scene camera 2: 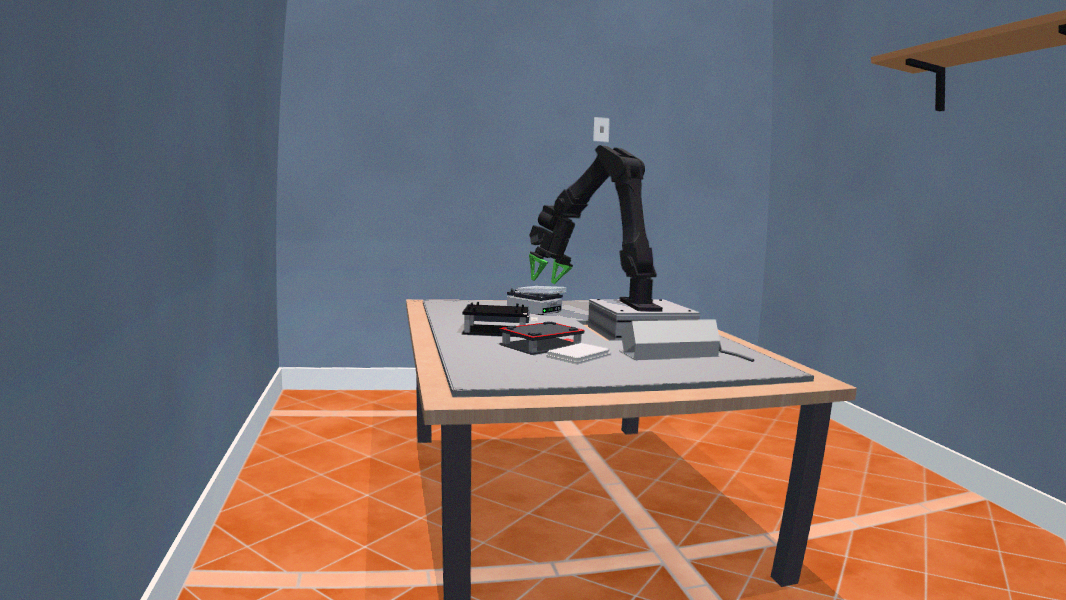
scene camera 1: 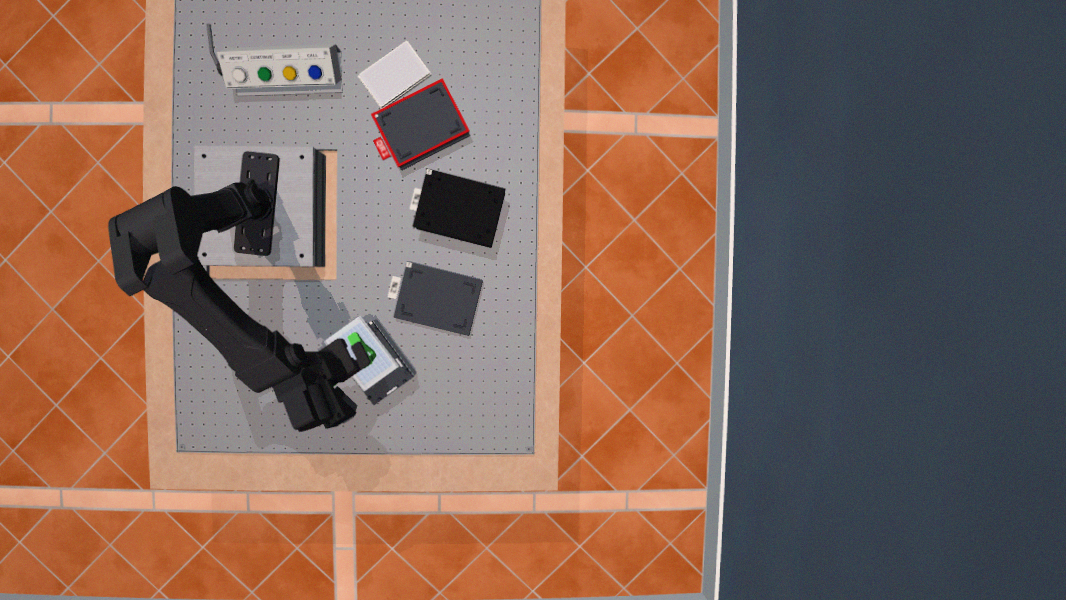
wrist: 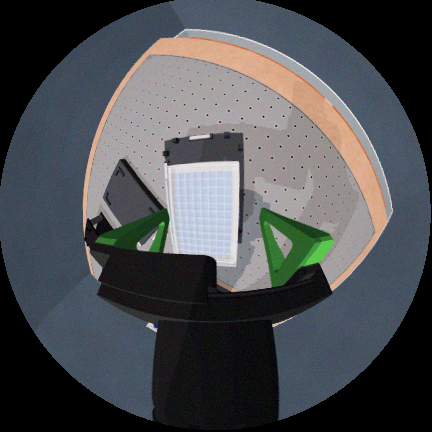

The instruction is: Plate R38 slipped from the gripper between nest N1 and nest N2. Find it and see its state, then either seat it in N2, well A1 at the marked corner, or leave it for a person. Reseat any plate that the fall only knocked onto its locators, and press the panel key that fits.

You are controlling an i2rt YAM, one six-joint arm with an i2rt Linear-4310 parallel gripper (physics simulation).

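My gripper is open and empty, its green fingers above a clear plate with a pale blue well grid. This plate lies off-centre on a dark-topped device, whose far end stays bare; it looks slightly tilted. A white plate lies on the mat beside the red-edged nest. The grey nest labelled N2 bears no plate. The key panel has white, green, yellow and blue keys. I cannot read R38.
A black-topped nest stands between the grey and red-edged nests; its label is too small to read. The arm's base block stands left of the nests in the overhead view. A cable runs from the panel.
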